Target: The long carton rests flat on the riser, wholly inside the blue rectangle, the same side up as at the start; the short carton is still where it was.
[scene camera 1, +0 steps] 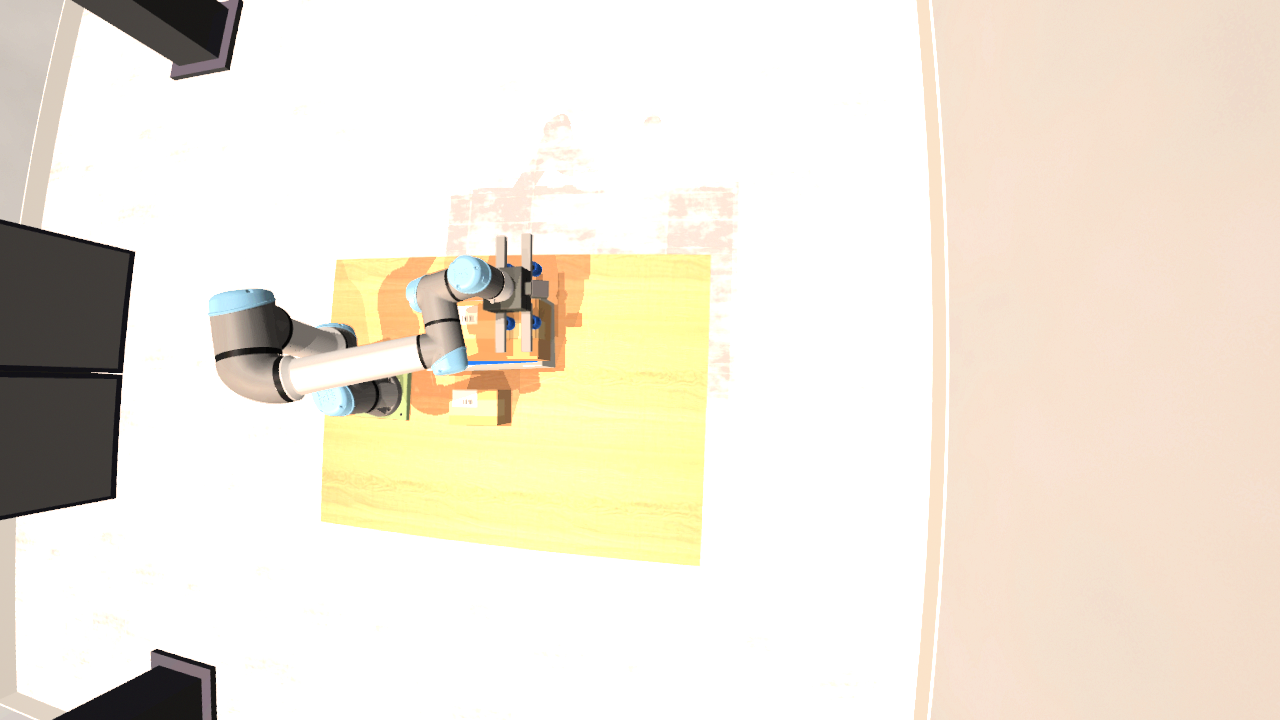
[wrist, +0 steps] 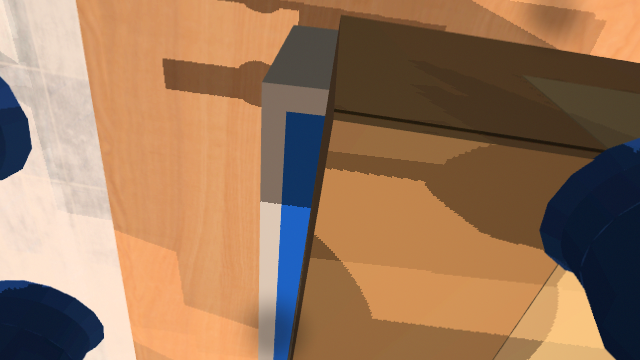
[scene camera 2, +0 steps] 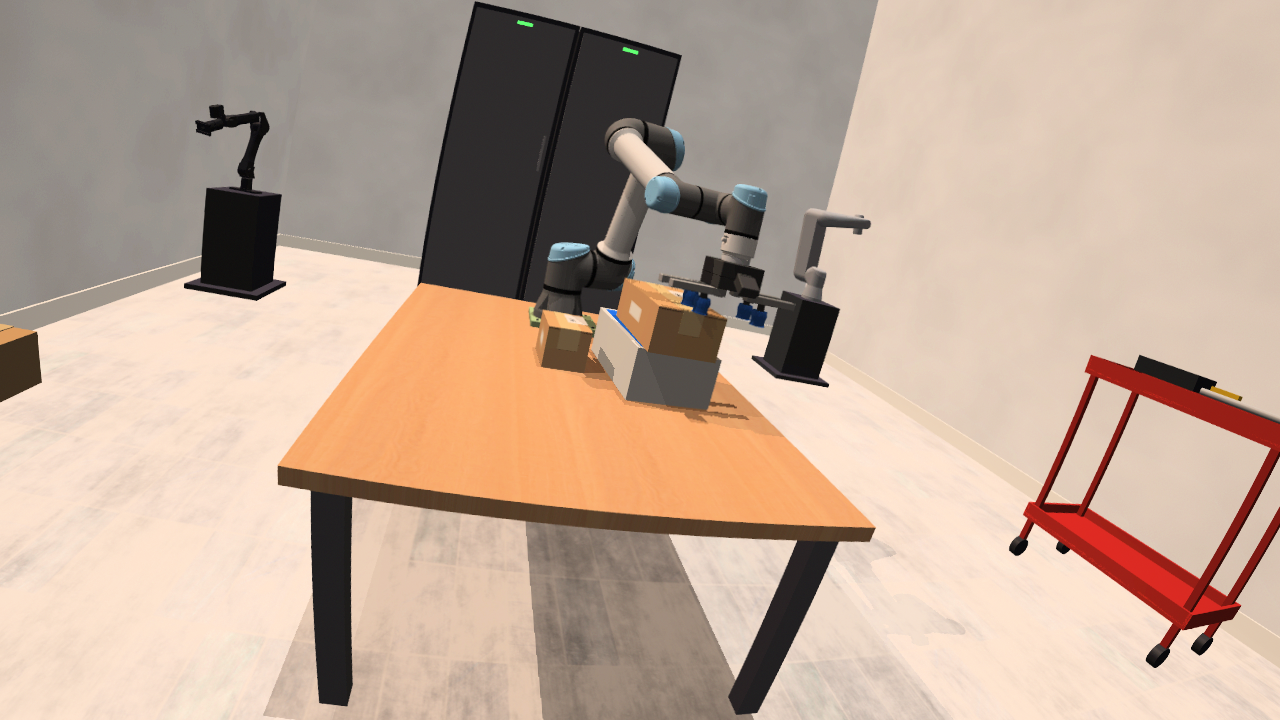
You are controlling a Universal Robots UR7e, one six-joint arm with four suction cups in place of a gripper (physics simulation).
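Seen in the pictures: hand at its tool point: [wrist: 279,269] [scene camera 2: 722,316]; arm's base at its link origin: [scene camera 1: 382,393].
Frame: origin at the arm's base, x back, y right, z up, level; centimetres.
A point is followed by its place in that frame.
The long carton [scene camera 1: 486,333] @(x -46.5, y -18.8, z 20.1 cm) [scene camera 2: 684,340] @(x -60.8, y -19.8, z 13.9 cm) [wrist: 425,210] @(x -58.8, y -26.0, z 20.1 cm) lies flat on the grey riser [scene camera 2: 671,383] @(x -57.9, y -20.5, z 3.2 cm) [wrist: 302,55] @(x -57.2, y -29.7, z 5.3 cm). A strip of the blue rectangle [scene camera 2: 617,318] @(x -33.5, y -11.0, z 10.1 cm) [wrist: 292,240] @(x -48.1, y -28.4, z 10.1 cm) shows along one long side. In scene camera 2, the carton's near end reaches the riser's near edge, with no blue showing there. The short carton [scene camera 1: 478,414] @(x -39.3, y 3.8, z 8.1 cm) [scene camera 2: 563,347] @(x -45.0, y 2.5, z 3.5 cm) stands on the table beside the riser. My gripper [scene camera 1: 522,295] @(x -55.9, y -28.7, z 19.6 cm) [scene camera 2: 725,308] @(x -55.9, y -28.7, z 19.6 cm) is open, suction off, low beside and partly over the long carton's end. Blue cups show in the wrist view; whether any touches is unclear.
The wooden table [scene camera 1: 608,465] @(x -76.7, y 17.5, z -1.9 cm) [scene camera 2: 501,429] @(x -82.6, y 15.2, z -1.9 cm) bears the riser, both cartons and my arm's base. My forearm [scene camera 1: 353,365] @(x -34.2, y -8.4, z 52.1 cm) passes above the table in scene camera 1. Black cabinets [scene camera 2: 501,143] stand behind, and a red cart [scene camera 2: 1118,555] stands at the right.
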